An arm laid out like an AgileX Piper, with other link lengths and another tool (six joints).
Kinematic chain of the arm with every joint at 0, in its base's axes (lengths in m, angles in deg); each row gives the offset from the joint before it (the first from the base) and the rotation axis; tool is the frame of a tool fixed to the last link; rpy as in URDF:
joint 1: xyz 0 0 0.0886 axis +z
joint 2: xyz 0 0 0 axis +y
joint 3: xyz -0.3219 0 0.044 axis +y
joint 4: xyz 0.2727 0 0.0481 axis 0.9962 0 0.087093
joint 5: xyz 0 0 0 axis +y
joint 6: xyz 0.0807 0 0.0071 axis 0.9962 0 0.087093
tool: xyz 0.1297 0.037 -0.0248 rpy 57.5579 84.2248 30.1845
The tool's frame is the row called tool.
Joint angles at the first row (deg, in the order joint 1, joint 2, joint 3, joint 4, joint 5, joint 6):
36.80, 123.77, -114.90, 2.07, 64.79, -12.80
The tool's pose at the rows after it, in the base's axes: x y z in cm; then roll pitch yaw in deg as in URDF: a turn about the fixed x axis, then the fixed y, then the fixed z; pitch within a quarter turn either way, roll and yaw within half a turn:
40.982 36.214 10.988 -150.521 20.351 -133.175
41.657 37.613 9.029 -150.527 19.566 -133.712
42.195 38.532 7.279 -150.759 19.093 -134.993
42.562 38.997 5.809 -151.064 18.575 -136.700
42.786 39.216 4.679 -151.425 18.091 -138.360
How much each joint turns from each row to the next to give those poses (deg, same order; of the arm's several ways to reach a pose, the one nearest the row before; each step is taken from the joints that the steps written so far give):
1.17, 5.16, -5.64, -0.86, 1.40, 1.11
0.82, 4.44, -4.40, -0.62, 0.73, 1.50
0.41, 3.21, -2.64, -0.41, -0.10, 1.73
0.12, 2.13, -1.15, -0.36, -0.42, 1.86
-0.01, 1.34, -0.35, -0.20, -0.49, 1.64

